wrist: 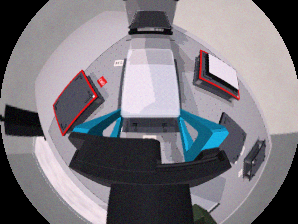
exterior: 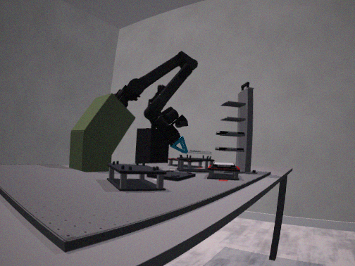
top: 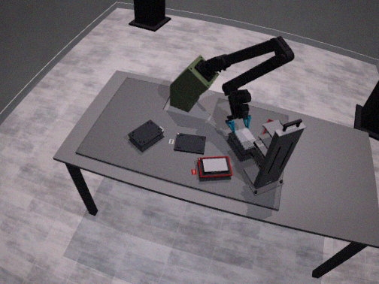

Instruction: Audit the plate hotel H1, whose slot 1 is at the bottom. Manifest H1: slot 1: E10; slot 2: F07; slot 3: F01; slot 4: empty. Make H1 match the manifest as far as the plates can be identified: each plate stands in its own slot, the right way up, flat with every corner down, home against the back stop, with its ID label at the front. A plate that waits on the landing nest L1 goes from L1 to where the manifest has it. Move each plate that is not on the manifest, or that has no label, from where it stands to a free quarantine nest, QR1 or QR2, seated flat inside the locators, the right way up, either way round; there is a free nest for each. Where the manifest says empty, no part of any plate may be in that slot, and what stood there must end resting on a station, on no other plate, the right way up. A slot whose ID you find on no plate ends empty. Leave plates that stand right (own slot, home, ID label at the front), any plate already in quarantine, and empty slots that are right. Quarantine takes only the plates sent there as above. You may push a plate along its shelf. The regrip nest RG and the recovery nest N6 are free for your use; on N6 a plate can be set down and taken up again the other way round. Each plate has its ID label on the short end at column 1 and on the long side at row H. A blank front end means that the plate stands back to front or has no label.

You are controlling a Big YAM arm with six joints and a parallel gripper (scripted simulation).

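The white-topped plate lies 40 mm ahead of my hand and 50 mm to the left of it. Also, from my hand: plate hotel H1: 200 mm ahead, 240 mm to the left, 120 mm above; red-framed nest: 150 mm behind, 180 mm to the left, 60 mm below.
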